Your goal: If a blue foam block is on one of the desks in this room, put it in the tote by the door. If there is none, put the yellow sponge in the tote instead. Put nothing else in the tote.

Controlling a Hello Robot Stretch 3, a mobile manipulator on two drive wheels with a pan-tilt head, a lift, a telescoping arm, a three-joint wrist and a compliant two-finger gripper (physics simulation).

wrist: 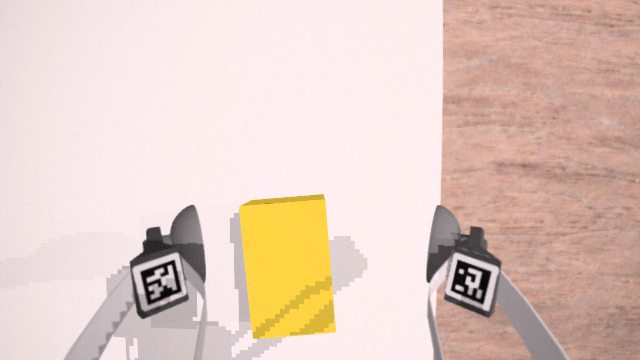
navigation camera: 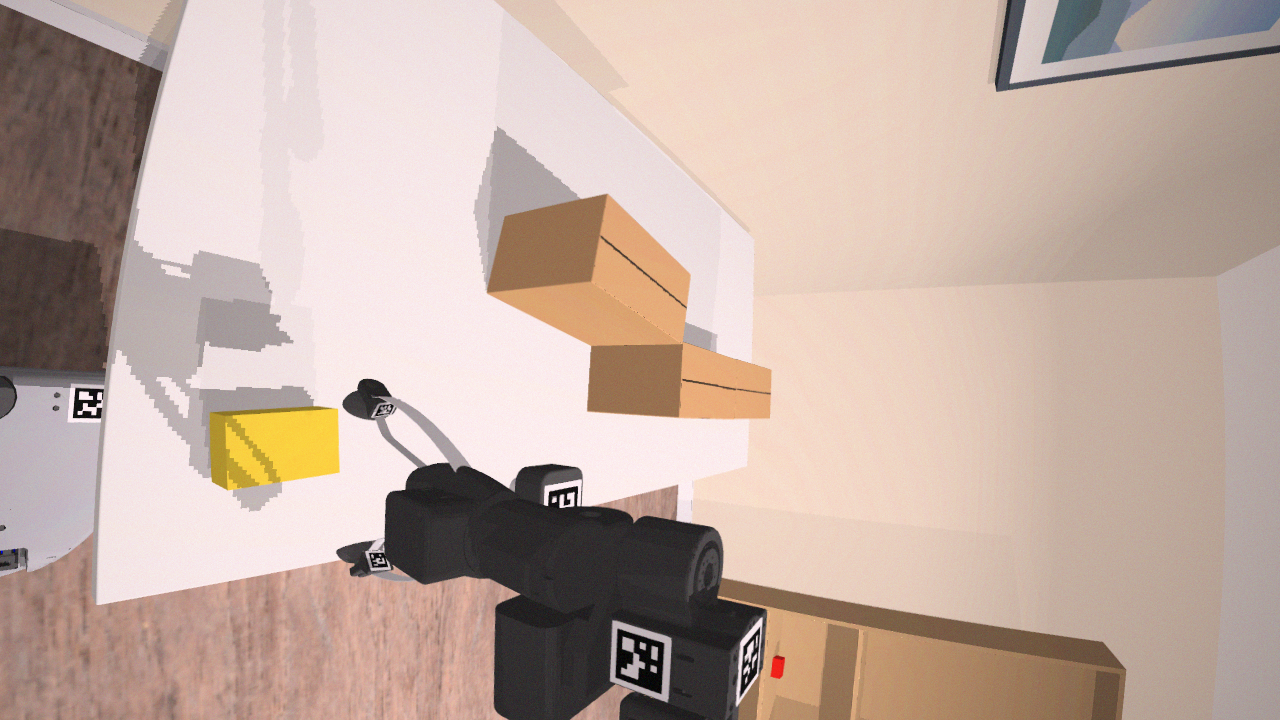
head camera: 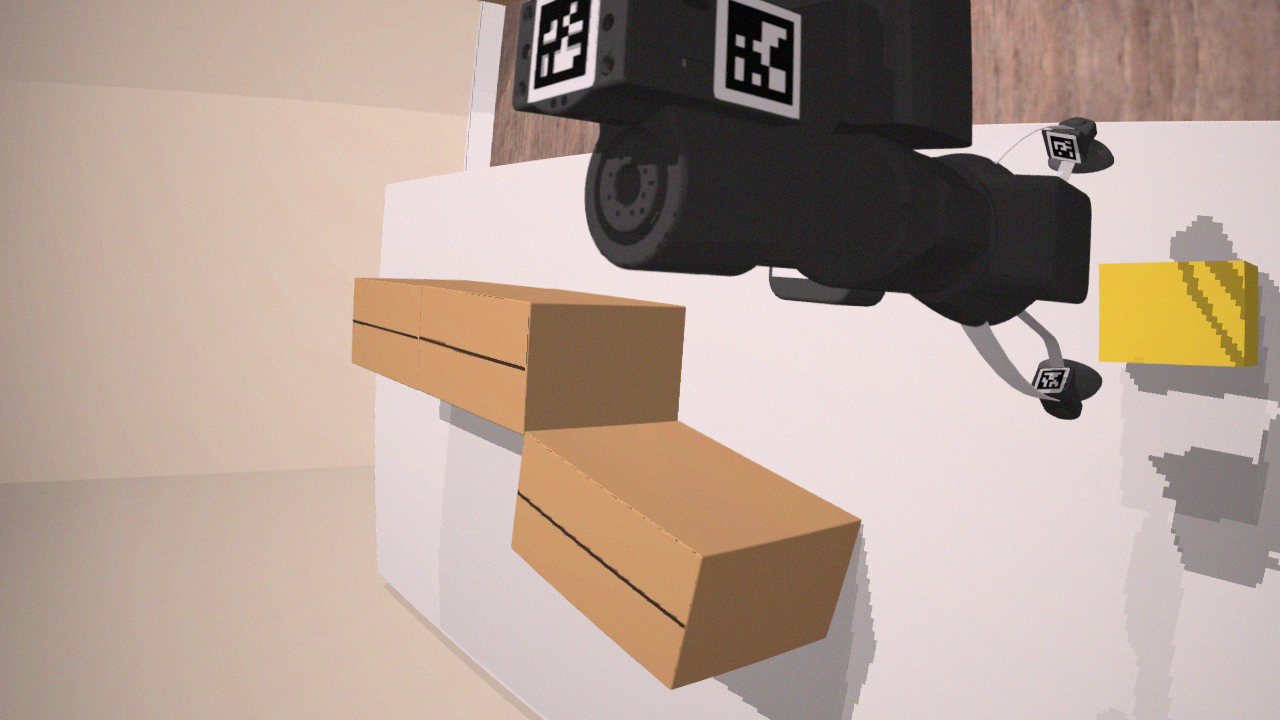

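The yellow sponge is a yellow block lying on the white desk, near its long edge by the wooden floor. My gripper is open and empty above the desk. In the wrist view the sponge shows below and between the fingertips, nearer the left finger, with a wide gap to the right finger. Finger shadows fall across the sponge. No blue foam block shows in these views, and the tote by the door does not show.
Two brown cardboard boxes stand on the desk, corner to corner. A wooden shelf unit with a small red object is beyond the arm. My base is beside the desk. A framed picture hangs on the wall.
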